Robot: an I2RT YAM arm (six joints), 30 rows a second.
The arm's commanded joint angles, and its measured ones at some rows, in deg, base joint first. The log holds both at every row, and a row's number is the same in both.
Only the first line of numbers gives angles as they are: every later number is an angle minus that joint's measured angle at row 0.
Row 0, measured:
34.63 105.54 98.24 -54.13 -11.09 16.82
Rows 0 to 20, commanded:
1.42 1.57 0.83 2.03 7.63 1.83
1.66 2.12 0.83 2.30 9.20 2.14
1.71 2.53 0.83 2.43 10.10 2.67
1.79 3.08 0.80 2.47 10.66 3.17
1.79 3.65 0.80 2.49 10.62 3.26
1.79 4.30 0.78 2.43 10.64 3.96
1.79 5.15 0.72 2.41 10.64 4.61
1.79 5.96 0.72 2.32 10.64 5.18
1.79 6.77 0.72 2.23 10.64 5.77
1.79 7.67 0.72 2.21 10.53 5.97
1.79 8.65 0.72 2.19 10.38 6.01
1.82 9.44 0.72 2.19 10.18 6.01
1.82 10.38 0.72 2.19 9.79 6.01
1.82 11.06 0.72 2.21 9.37 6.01
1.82 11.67 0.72 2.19 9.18 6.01
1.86 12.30 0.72 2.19 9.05 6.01
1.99 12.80 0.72 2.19 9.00 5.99
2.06 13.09 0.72 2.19 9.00 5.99
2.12 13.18 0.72 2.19 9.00 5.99
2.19 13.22 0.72 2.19 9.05 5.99
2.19 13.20 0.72 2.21 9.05 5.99
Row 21, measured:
1.79 13.35 0.00 1.95 8.96 5.46
